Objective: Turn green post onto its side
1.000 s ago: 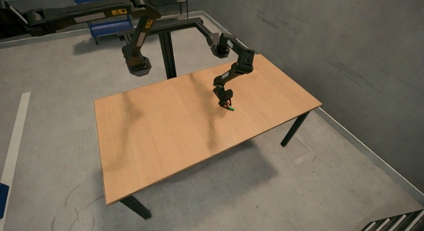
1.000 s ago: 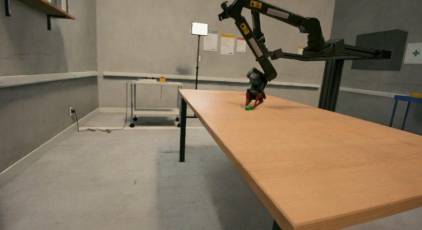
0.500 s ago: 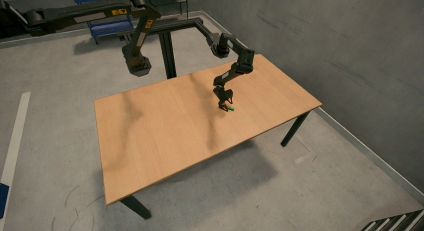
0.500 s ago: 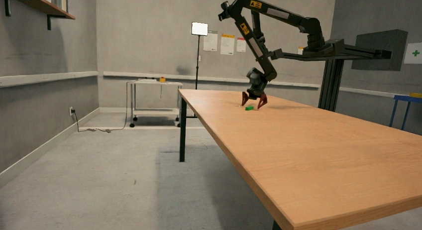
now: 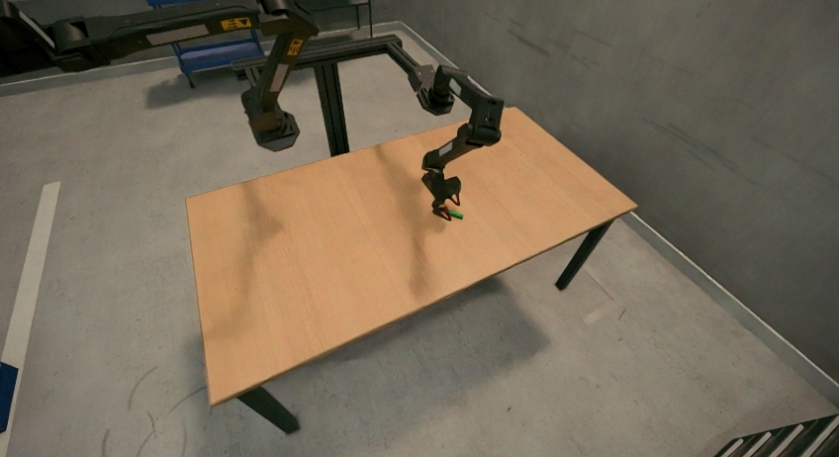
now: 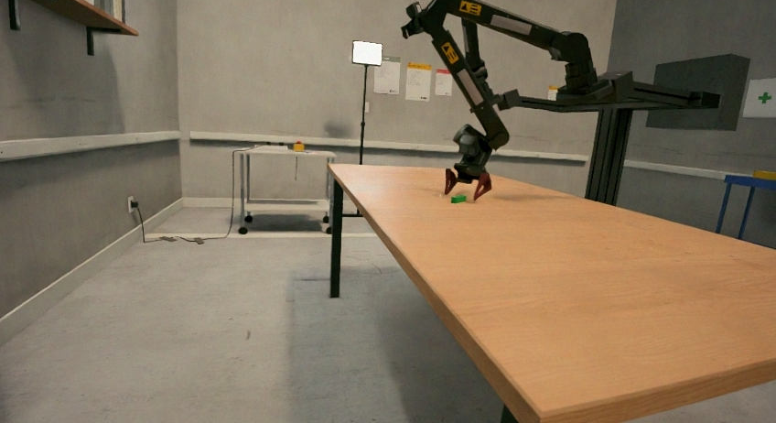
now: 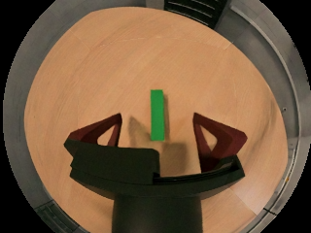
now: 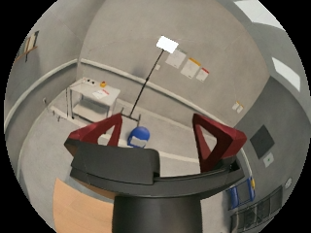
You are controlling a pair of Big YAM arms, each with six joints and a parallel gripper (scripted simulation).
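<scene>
The green post lies 1 cm ahead of my left hand, 1 cm to the left of it and 1 cm below it.
</scene>
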